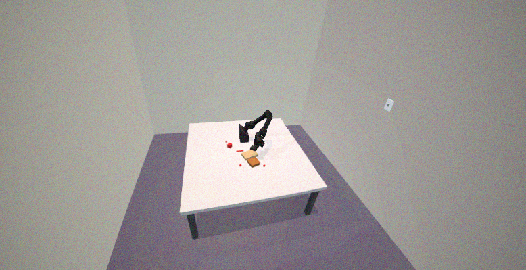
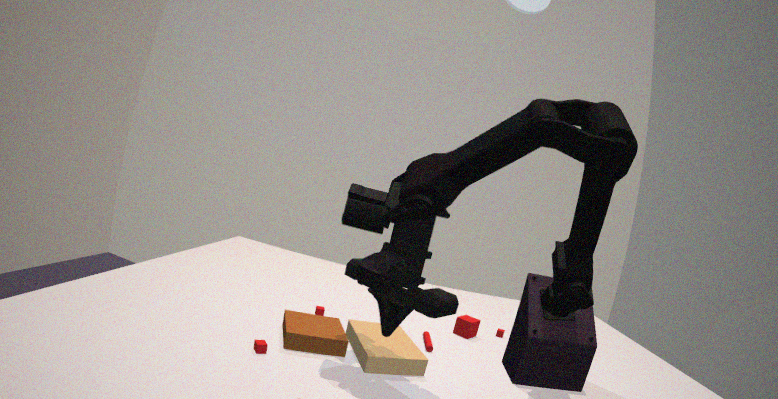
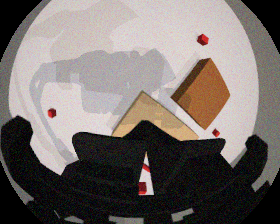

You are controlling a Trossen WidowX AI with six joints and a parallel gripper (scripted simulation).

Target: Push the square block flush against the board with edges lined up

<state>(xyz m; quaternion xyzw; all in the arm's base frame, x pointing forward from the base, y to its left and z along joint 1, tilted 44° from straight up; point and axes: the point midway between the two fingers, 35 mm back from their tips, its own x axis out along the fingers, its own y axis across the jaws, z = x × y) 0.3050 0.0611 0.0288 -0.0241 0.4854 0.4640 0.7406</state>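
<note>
The tan board is 1 cm behind my gripper tip, 6 cm to the right of it and 5 cm below it. Round my gripper tip: red rod: 10 cm behind, 15 cm to the right, 5 cm below; then orange square block: 12 cm ahead, 5 cm to the right, 5 cm below.
</note>
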